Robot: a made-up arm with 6 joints.
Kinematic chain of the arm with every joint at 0, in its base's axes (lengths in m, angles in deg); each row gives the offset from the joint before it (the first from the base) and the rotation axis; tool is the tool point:
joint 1: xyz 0 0 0.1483 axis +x
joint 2: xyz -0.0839 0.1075 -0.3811 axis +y
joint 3: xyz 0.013 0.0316 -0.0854 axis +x
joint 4: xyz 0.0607 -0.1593 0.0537 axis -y
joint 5: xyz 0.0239 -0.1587 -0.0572 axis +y
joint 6: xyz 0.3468 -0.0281 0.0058 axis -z
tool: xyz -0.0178 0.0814 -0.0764
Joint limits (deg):
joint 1: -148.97..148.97
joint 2: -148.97..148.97
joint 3: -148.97..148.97
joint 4: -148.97..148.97
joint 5: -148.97..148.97
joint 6: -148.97..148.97
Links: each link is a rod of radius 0.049 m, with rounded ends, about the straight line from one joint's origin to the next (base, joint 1, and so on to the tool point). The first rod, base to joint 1, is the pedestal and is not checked.
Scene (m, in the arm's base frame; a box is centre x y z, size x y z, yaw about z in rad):
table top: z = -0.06
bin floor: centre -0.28 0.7 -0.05 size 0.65 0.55 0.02 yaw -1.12
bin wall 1: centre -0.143 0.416 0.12 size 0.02 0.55 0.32 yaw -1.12
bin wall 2: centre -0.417 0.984 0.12 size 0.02 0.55 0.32 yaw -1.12
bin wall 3: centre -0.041 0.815 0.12 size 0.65 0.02 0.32 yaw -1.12
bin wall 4: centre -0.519 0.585 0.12 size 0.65 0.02 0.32 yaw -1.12
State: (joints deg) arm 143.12 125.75 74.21 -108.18 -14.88 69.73
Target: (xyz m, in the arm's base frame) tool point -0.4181 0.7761 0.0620
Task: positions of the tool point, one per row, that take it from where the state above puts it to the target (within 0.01 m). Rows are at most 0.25 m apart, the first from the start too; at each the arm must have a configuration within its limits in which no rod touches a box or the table.
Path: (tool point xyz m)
1: -0.4266 -0.2766 0.4116
2: -0.4613 -0.2227 0.3827
3: -0.5211 -0.1328 0.3519
4: -0.5895 -0.0002 0.3340
5: -0.6393 0.1748 0.3366
6: -0.6406 0.3806 0.3578
7: -0.5696 0.5927 0.3867
8: -0.4181 0.7761 0.4087
9: -0.4195 0.7950 0.2338
10: -0.4182 0.7761 0.0621

